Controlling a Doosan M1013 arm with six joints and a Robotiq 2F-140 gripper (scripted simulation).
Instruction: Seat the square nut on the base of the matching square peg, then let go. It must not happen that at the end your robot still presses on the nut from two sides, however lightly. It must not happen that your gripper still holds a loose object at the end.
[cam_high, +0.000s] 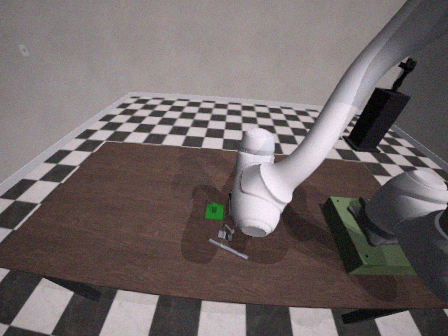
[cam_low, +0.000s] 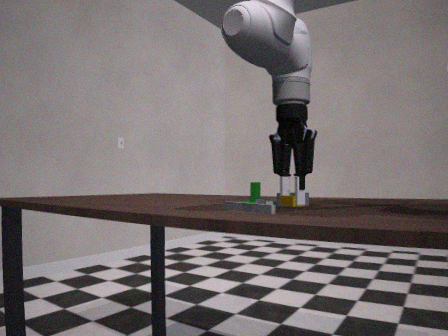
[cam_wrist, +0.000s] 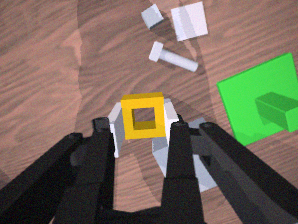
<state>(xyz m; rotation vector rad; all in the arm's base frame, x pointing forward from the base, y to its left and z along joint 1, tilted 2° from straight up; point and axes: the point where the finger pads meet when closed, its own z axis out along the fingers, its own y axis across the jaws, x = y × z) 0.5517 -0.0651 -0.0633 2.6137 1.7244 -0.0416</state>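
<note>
Right now the grey bolt is 50 mm ahead of my hand, 40 mm to the left of it and 30 mm below it. From my hand the other things lie so: flat square 80 mm ahead, 60 mm to the left, 40 mm below; then pale grey block 70 mm to the right, 20 mm below, 20 mm ahead; then grey bar 120 mm to the left, 60 mm ahead, 30 mm below.
</note>
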